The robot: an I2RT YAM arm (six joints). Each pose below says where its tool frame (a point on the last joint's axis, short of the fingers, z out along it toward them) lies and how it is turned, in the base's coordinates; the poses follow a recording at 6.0 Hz.
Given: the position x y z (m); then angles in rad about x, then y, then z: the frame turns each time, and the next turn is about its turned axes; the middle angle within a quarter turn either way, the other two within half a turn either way.
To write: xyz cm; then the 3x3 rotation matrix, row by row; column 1 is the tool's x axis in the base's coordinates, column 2 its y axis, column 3 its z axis. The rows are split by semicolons. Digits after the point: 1 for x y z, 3 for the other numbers.
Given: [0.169, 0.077, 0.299, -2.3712, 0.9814, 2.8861]
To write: 16.9, 7.7, 29.9; -0.538, -0.140, 0.831; 0.379, 0.841, 0.387; -0.753, 0.523, -0.399
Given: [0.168, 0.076, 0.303, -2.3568, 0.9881, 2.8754]
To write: 16.8, 7.6, 30.3; -0.531, -0.145, 0.835; 0.383, 0.838, 0.389; -0.756, 0.526, -0.389
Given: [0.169, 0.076, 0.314, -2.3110, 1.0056, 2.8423]
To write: 16.9, 7.6, 31.4; -0.512, -0.158, 0.844; 0.397, 0.828, 0.395; -0.762, 0.538, -0.361
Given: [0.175, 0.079, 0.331, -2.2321, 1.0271, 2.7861]
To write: 17.5, 7.9, 33.1; -0.485, -0.180, 0.856; 0.419, 0.811, 0.408; -0.767, 0.557, -0.318
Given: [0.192, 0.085, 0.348, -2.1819, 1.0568, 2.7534]
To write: 19.2, 8.5, 34.8; -0.455, -0.186, 0.871; 0.443, 0.801, 0.403; -0.772, 0.569, -0.282
